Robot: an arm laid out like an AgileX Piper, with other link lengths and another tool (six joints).
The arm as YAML. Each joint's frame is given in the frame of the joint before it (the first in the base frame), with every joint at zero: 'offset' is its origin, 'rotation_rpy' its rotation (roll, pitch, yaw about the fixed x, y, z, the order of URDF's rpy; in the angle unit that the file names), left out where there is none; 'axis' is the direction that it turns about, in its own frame. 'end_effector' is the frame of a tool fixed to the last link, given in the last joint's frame.
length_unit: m
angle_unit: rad
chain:
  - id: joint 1
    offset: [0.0, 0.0, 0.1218]
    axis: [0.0, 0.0, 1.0]
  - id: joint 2
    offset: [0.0, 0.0, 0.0]
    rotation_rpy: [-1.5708, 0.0, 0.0]
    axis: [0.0, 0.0, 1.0]
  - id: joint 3
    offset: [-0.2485, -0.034, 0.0]
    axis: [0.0, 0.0, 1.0]
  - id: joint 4
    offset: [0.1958, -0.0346, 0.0]
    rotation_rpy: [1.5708, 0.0, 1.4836]
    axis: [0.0, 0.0, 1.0]
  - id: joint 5
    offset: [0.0, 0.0, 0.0]
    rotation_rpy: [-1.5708, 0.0, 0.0]
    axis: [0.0, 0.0, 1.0]
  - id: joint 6
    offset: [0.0, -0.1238, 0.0]
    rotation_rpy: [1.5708, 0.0, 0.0]
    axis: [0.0, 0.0, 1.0]
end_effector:
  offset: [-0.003, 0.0, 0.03]
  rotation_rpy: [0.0, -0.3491, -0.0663]
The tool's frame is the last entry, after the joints.
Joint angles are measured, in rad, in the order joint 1, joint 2, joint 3, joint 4, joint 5, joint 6. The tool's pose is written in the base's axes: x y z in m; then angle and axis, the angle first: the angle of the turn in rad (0 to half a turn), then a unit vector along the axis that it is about. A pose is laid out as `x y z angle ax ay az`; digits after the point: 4 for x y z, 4 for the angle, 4 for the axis.
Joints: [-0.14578 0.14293 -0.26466 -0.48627 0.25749 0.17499]
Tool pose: 0.0983 -0.0320 0.2488 1.3546 -0.1169 0.9362 -0.3315
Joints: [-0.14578 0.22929 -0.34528 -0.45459 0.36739 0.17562]
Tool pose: 0.1027 -0.0389 0.2516 1.4537 -0.0734 0.9490 -0.3067
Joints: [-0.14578 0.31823 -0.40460 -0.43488 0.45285 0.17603]
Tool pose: 0.1090 -0.0440 0.2498 1.5578 -0.0473 0.9575 -0.2846
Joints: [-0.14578 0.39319 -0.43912 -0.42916 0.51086 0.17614]
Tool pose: 0.1149 -0.0479 0.2447 1.6503 -0.0358 0.9620 -0.2706
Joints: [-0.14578 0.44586 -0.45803 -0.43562 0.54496 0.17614]
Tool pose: 0.1190 -0.0509 0.2404 1.7165 -0.0341 0.9634 -0.2659
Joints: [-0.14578 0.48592 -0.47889 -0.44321 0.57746 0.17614]
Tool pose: 0.1216 -0.0537 0.2384 1.7675 -0.0326 0.9637 -0.2651
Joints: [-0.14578 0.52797 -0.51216 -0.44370 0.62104 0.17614]
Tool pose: 0.1240 -0.0565 0.2387 1.8180 -0.0261 0.9645 -0.2627
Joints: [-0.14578 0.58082 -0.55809 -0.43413 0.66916 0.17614]
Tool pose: 0.1279 -0.0588 0.2406 1.8695 -0.0156 0.9666 -0.2559
